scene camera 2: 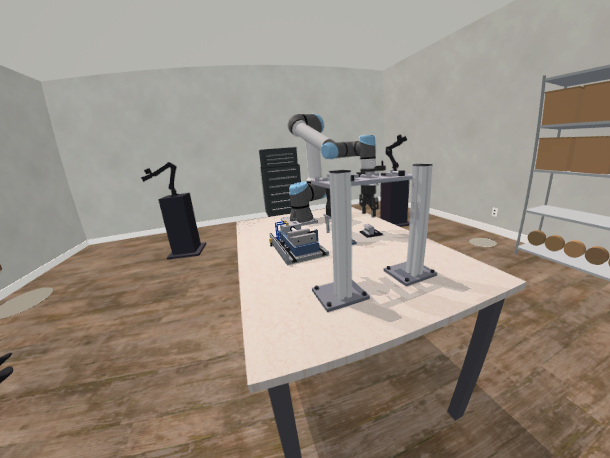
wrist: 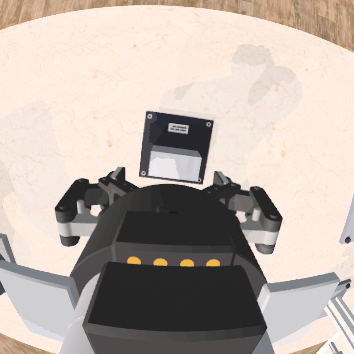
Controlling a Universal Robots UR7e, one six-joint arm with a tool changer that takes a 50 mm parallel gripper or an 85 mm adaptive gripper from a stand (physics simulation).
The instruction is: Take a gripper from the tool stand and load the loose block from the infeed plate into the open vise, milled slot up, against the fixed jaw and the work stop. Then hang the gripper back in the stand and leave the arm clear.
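Where they show: arm's base, link origin: (scene camera 2: 301,219).
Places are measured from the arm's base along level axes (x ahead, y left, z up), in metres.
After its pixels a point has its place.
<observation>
My gripper (scene camera 2: 369,212) (wrist: 170,176), the adaptive one with jointed black fingers, is on the arm, open and empty. It is above the infeed plate, fingers pointing down. The light grey block (scene camera 2: 369,228) @(x 0.410, y 0.283, z 0.024 m) (wrist: 175,166) @(x 0.382, y 0.293, z 0.029 m) lies on the dark infeed plate (scene camera 2: 377,234) @(x 0.422, y 0.323, z -0.010 m) (wrist: 159,134) @(x 0.357, y 0.322, z -0.009 m). In the wrist view both are ahead of the gripper body, and the block is between the fingertip lines. I cannot make out its slot. The blue and grey vise (scene camera 2: 302,241) @(x 0.542, y -0.082, z 0.055 m) stands left of the tool stand (scene camera 2: 342,240) @(x 0.893, y -0.025, z 0.180 m) in the scene view; its jaw gap is unclear there.
The stand's second post (scene camera 2: 419,225) @(x 0.850, y 0.243, z 0.175 m) and raised crossbar are in front of the arm in the scene view. A second gripper hangs beneath the crossbar, partly hidden by the near post. A small blue fixture (scene camera 2: 353,242) @(x 0.483, y 0.167, z -0.008 m) shows behind that post. Two dark pedestals with small arms stand beyond the table.
</observation>
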